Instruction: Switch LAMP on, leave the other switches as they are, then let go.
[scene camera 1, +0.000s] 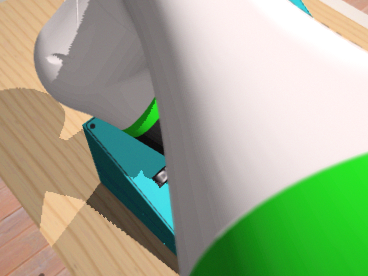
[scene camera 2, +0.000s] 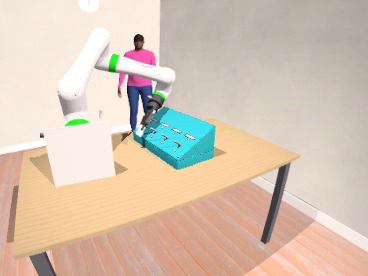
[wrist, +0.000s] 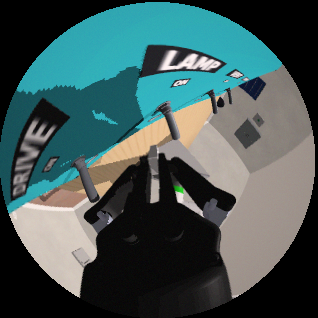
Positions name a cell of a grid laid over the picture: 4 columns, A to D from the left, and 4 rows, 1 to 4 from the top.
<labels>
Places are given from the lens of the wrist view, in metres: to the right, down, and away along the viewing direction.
gripper (wrist: B2): -0.01, -0.02, 0.20
teal switch panel (wrist: B2): -0.02, -0.03, 0.03
</labels>
